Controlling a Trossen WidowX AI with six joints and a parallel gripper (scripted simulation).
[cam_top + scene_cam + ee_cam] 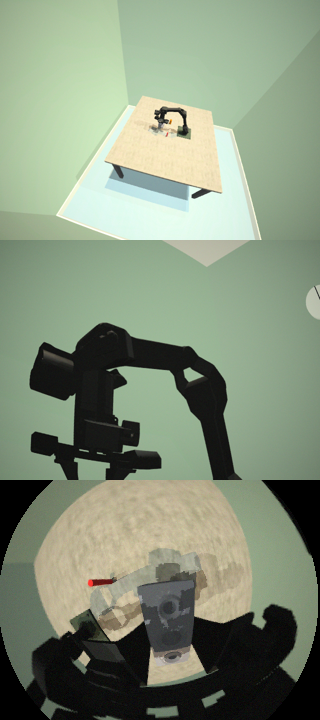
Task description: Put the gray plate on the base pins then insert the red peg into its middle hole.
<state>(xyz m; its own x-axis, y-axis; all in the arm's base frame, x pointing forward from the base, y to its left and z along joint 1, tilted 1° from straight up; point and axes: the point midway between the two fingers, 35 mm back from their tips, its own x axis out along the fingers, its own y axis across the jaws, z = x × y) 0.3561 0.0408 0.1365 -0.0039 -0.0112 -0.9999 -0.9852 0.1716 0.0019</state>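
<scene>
Now: gripper tip 12 cm past the red peg, 9 cm to the right of it and 7 cm above it. Also, from my gripper tip: gray plate: 3 cm above; then orange cylinder: 15 cm to the right, 12 cm behind, 7 cm below.
</scene>
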